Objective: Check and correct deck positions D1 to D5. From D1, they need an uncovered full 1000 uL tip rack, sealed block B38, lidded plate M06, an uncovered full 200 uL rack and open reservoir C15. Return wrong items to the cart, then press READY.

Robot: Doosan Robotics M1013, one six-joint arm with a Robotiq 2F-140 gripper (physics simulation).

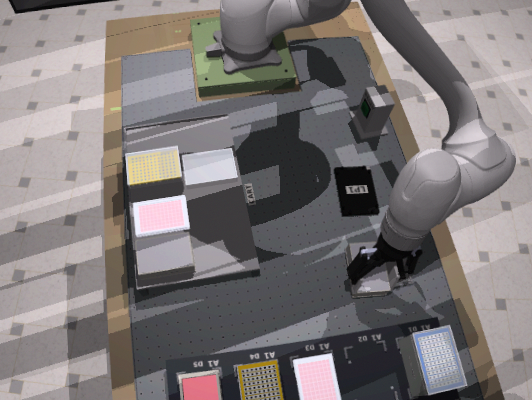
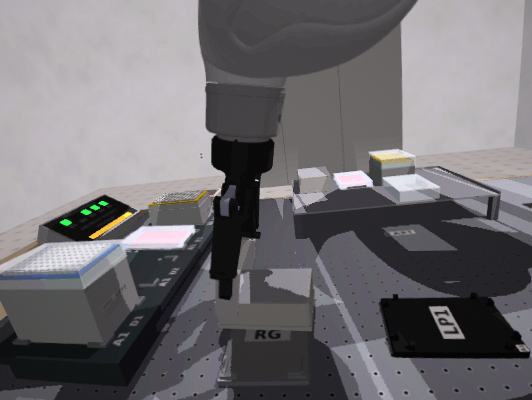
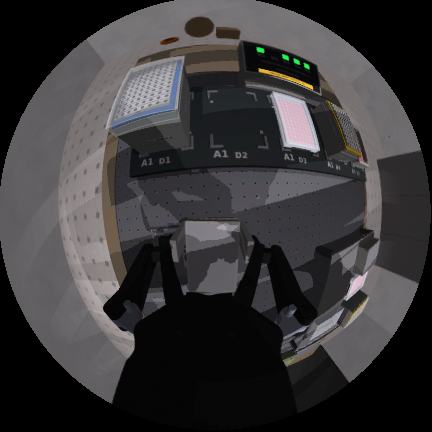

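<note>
My gripper is shut on a plain pale block, held level above the RG stand. The block's label is not readable. On the deck, D1 bears a blue-rimmed tip rack; whether it has a clear cover is hard to tell. D2 is empty. D3 bears a pink plate, D4 a yellow-rimmed rack, D5 a red reservoir.
The cart bears a covered yellow rack, a pink plate, a pale block and a clear tray. The LP1 plate, a small device and a lit panel stand nearby.
</note>
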